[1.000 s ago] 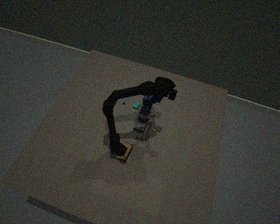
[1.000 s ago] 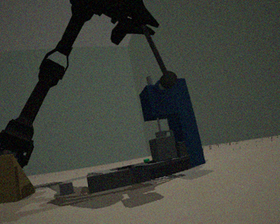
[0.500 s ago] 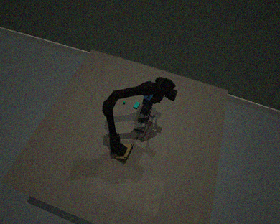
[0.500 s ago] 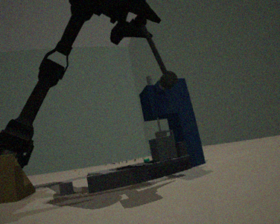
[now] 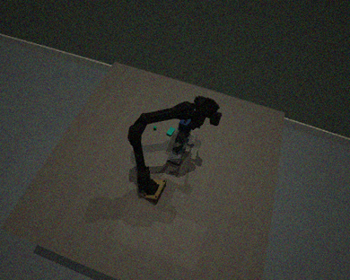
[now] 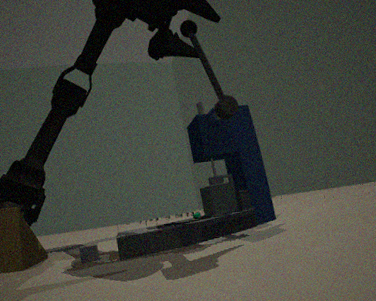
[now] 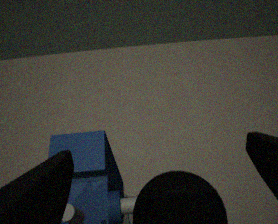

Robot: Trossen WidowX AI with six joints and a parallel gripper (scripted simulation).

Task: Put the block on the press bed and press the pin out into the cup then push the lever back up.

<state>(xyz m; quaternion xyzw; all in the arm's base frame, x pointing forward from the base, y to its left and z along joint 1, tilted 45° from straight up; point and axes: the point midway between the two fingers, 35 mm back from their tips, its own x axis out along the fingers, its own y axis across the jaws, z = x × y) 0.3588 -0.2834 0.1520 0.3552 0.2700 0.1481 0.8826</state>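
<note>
My gripper tip is now 6 cm above the dark lever, 2 cm past it and 1 cm to the right of it. Round my gripper tip: pale round pin: 31 cm below, 7 cm to the left, 1 cm behind; then teal block: 32 cm below, 16 cm to the left, 1 cm ahead; then thin punch: 17 cm below, 7 cm to the left, 2 cm behind.
</note>
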